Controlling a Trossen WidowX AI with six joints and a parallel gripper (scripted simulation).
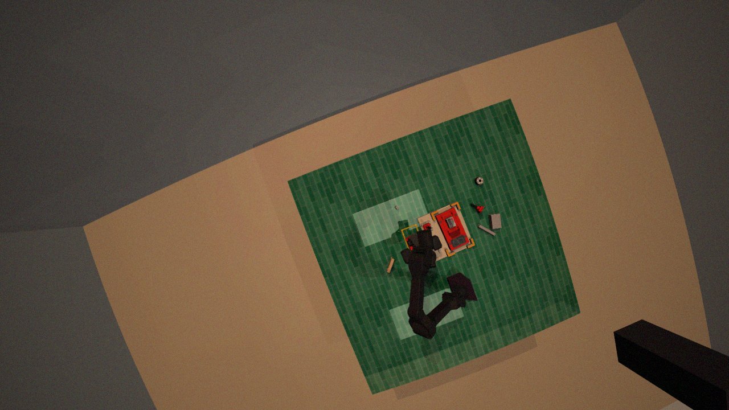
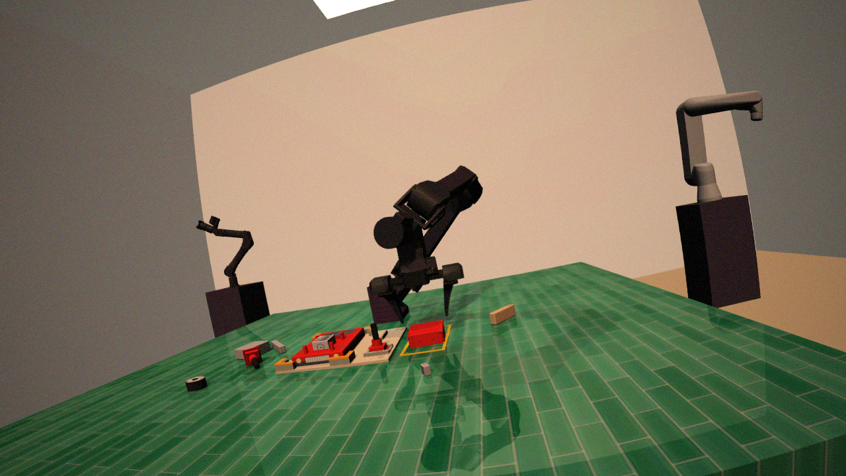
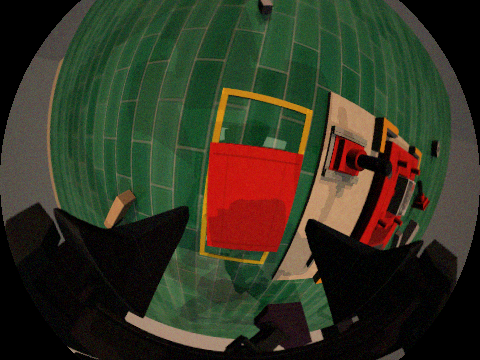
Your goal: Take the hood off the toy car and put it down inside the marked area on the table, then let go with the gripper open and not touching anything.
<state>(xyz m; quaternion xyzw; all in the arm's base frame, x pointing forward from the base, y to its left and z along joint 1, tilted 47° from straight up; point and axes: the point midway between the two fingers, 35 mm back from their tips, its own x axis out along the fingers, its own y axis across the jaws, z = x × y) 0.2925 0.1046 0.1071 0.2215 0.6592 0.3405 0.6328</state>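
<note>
The red hood lies 3 cm below my gripper tip. The rest, counted from my gripper tip: black wheel: 42 cm to the right, 22 cm ahead, 3 cm below; tan block: 16 cm to the left, 7 cm behind, 3 cm below.
</note>
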